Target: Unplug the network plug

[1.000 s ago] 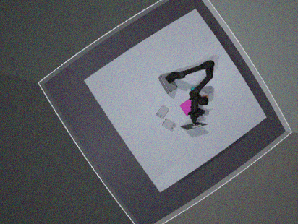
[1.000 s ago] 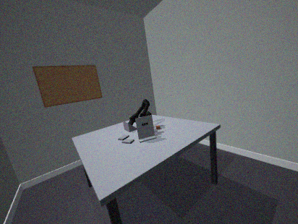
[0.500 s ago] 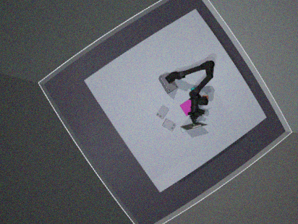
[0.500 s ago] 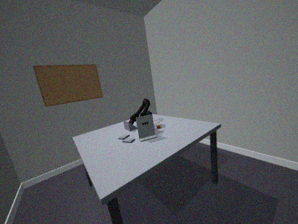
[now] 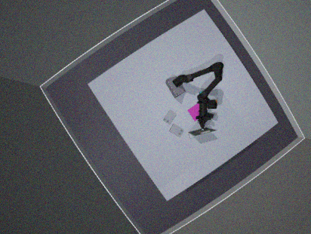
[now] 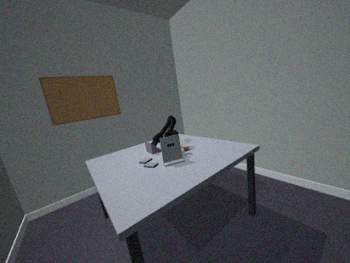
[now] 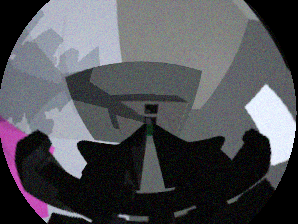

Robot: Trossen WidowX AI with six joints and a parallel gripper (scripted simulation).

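Now: gripper tip 3 cm short of the panel, 1 cm to the left of it and 5 cm above it. From my gripper tip the other things lie so: marked square (11 cm behind, 8 cm to the left, 15 cm below); network plug (right at my gripper tip).
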